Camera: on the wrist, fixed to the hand. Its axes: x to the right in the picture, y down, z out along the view.
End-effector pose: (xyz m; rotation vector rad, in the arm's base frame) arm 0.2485 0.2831 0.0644 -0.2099 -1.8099 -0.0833
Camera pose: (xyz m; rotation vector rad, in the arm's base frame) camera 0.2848 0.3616 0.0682 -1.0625 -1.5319 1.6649
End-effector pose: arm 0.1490 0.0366 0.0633 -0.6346 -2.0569 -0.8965
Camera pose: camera 0.2149 0.0720 0.1069 -1.6234 -1.3736 0.7849
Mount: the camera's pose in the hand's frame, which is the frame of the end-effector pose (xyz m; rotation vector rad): 0.0029 0.0836 -0.0224 0.6750 -0.4079 1.4958
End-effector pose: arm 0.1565 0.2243 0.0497 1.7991 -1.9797 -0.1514
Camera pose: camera 0.0889 0.2381 0.1020 -0.0463 2.8005 -0.6136
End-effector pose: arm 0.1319 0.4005 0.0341 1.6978 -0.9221 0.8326
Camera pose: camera 0.0578 0.4031 0.0789 -1.1979 1.9909 -1.5385
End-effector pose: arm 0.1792 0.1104 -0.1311 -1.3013 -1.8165 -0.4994
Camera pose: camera 0.2639 0.1283 -0.1276 -1.8315 -0.6752 1.1253
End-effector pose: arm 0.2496 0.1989 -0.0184 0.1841 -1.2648 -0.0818
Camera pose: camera 0.2685 0.2826 -0.0069 -0.2525 -1.5115 1.6660
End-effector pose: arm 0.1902 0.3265 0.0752 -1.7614 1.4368 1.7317
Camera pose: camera 0.1378 0.2692 0.1135 -0.2318 -2.7350 -1.3960
